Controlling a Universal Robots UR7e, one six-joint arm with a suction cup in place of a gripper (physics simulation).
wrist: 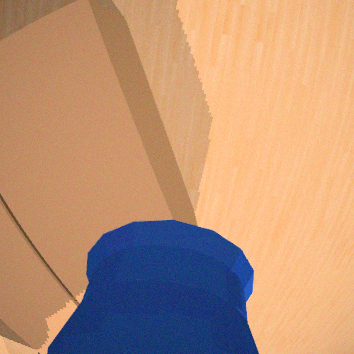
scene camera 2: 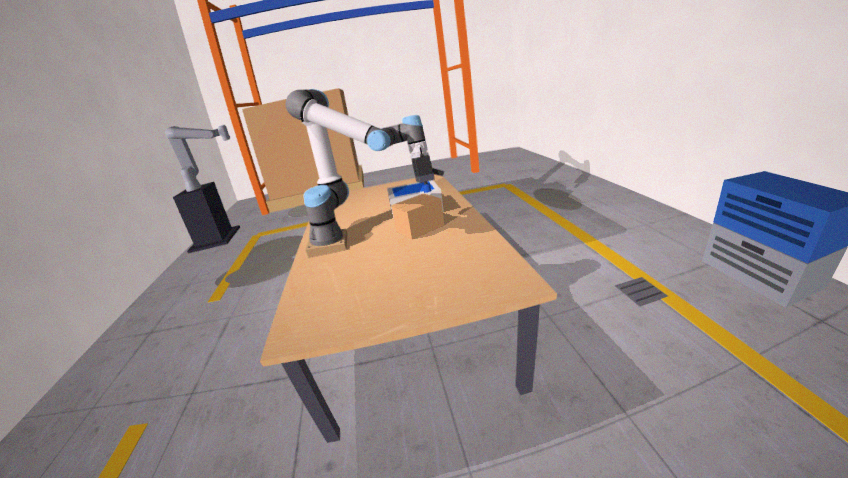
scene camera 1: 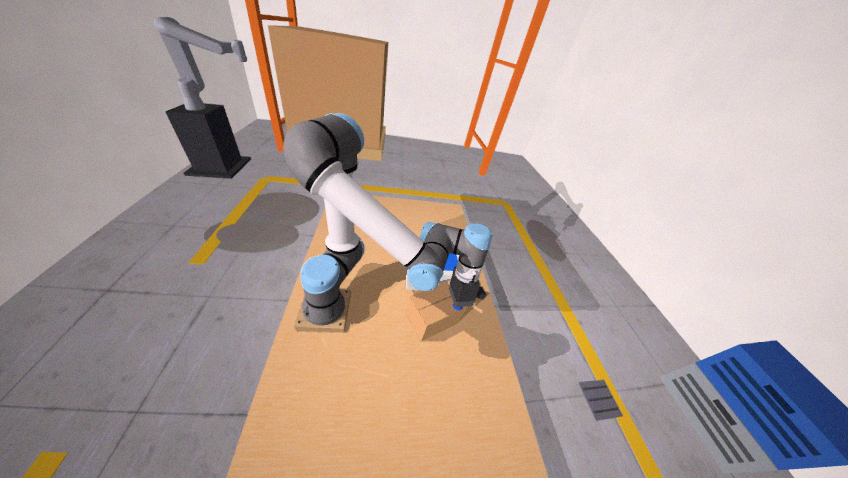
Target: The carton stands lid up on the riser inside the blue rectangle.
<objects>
A brown cardboard carton shows in the wrist view, in scene camera 2 and in scene camera 1 (430,312). One and the same spot on the brown cardboard carton: (wrist: 91,153) is (scene camera 2: 429,201).
</objects>
